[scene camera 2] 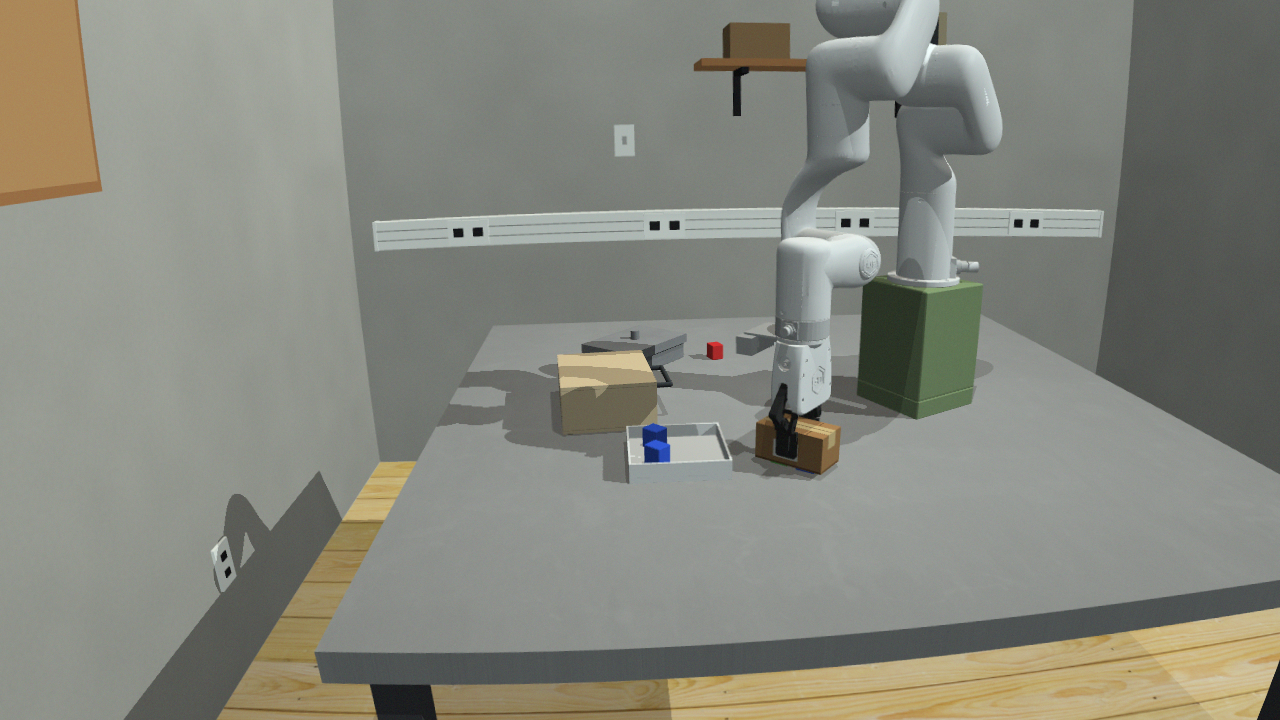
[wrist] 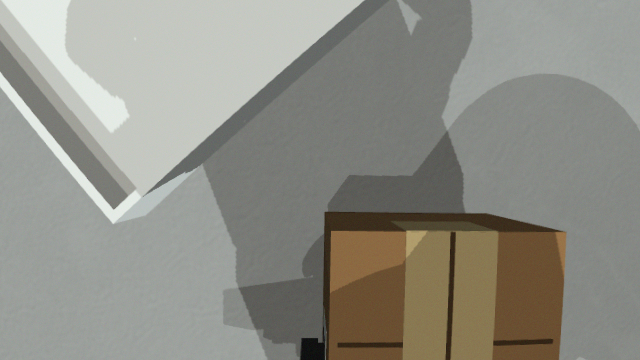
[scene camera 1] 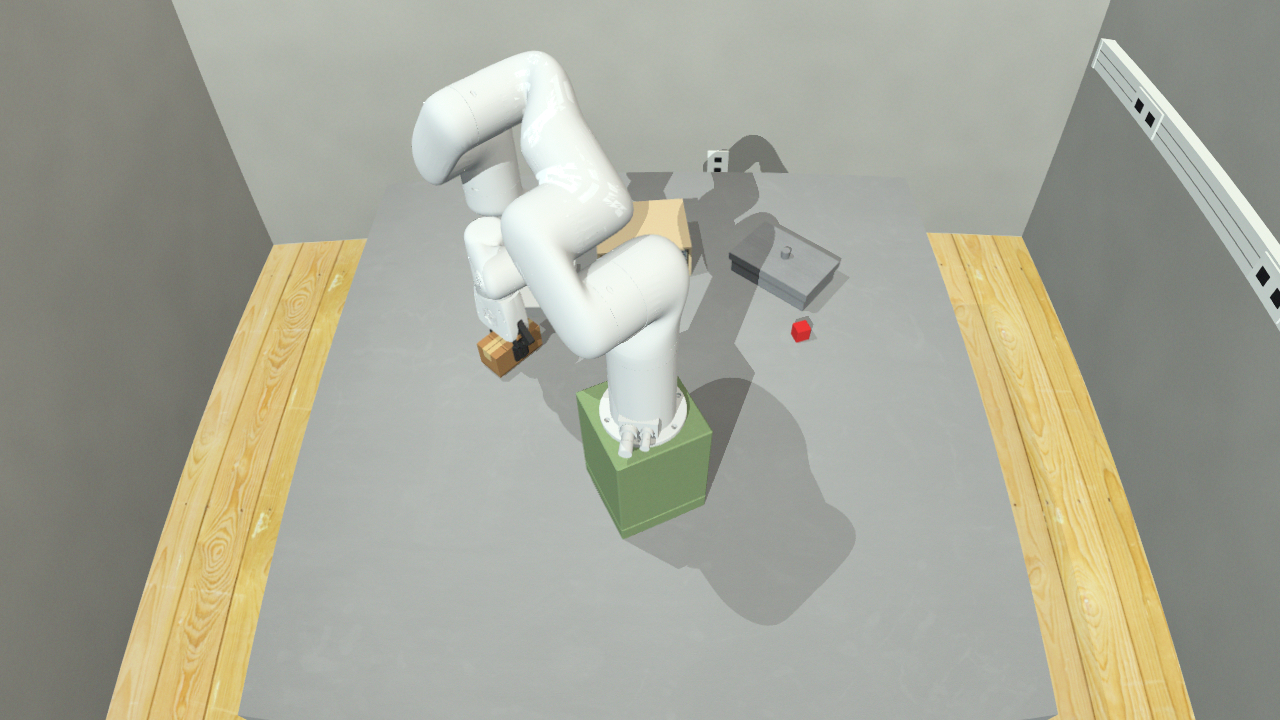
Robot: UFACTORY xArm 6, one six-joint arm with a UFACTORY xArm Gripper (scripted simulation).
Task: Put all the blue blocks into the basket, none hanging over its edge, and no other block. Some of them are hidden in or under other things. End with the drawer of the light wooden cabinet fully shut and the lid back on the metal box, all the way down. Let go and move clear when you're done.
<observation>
light wooden cabinet: scene camera 2; scene camera 1; not seen in the wrist view (out of frame)
brown cardboard box: scene camera 2; wrist 389,278; scene camera 1
same spot on brown cardboard box: (scene camera 1: 496,353) = (scene camera 2: 831,427)
same spot on light wooden cabinet: (scene camera 1: 667,218) = (scene camera 2: 592,358)
</observation>
